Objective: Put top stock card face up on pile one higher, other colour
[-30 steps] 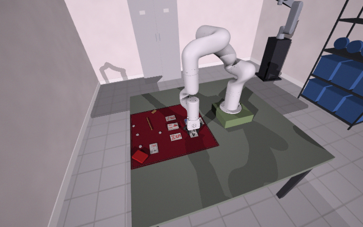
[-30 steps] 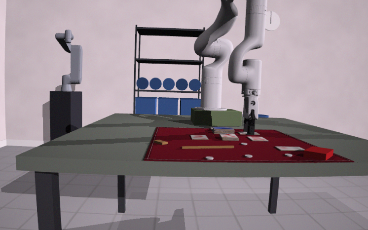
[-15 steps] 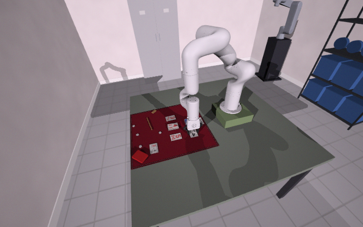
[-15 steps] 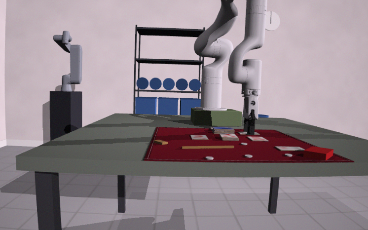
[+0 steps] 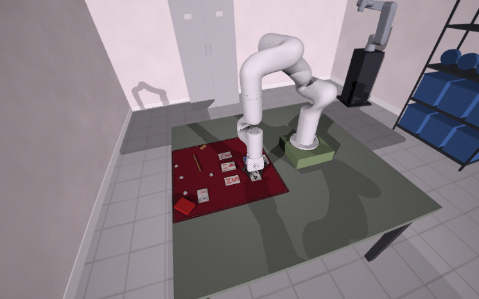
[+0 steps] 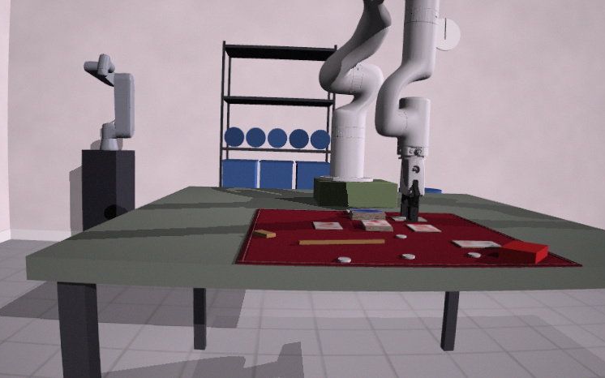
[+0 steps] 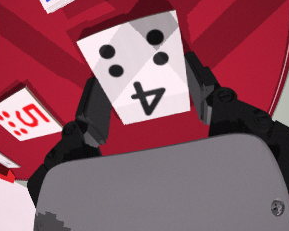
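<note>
The red card cloth lies 200 mm ahead of my hand, 90 mm to the right of it and 30 mm below it. From my hand the other things lie so: red box (410 mm ahead, 170 mm to the left, 10 mm below); wooden stick (370 mm ahead, 170 mm to the right, 10 mm below); face-up card (310 mm ahead, 110 mm to the left, 10 mm below).
</note>
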